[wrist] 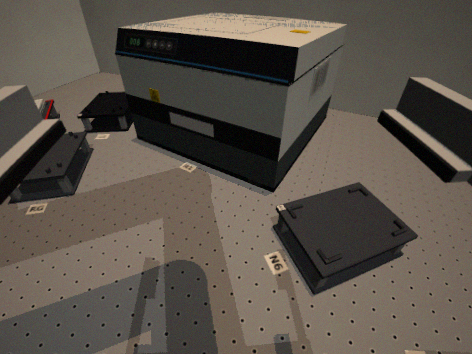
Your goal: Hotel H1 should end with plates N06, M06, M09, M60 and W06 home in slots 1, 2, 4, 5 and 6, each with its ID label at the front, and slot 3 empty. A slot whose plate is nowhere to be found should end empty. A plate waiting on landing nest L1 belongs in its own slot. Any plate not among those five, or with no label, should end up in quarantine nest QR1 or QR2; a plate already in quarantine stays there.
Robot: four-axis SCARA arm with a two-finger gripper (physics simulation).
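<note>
My gripper (227,100) is open and empty, its two pale and black fingers far apart at the left and right edges of the wrist view. Hotel H1, its plates, landing nest L1 and nests QR1 and QR2 cannot be made out in this view. A black nest (347,227) stands at the right, below and inward of the right finger, with the label N6 (276,263) beside it. No plate lies on it.
A large grey and black instrument (210,100) stands at the back centre. A black nest (62,160) with small pegs is partly behind the left finger. Another black nest (107,106) stands behind it, its label too blurred to read. A red-edged object (49,109) shows far left.
</note>
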